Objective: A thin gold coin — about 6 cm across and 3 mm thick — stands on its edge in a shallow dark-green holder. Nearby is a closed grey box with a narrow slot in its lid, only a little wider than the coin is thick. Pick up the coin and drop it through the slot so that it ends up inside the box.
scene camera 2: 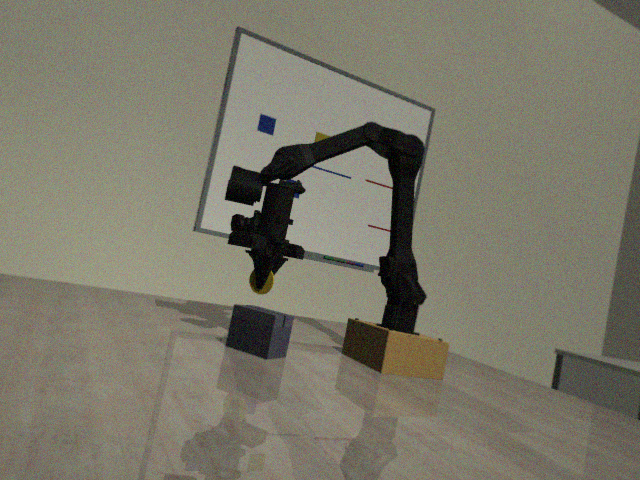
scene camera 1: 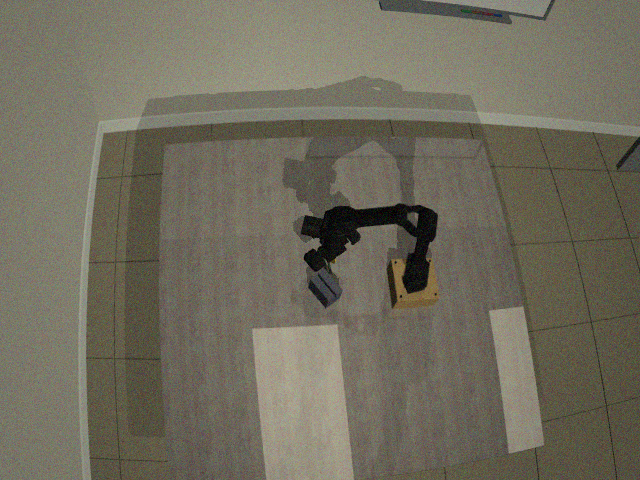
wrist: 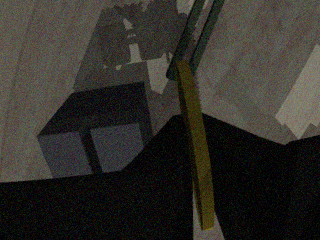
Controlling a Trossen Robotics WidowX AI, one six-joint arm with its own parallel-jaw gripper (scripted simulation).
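Note:
The gripper (scene camera 2: 260, 289) is holding a gold coin (wrist: 201, 169). You'd also see the gripper in the wrist view (wrist: 187, 124) and in scene camera 1 (scene camera 1: 329, 258).

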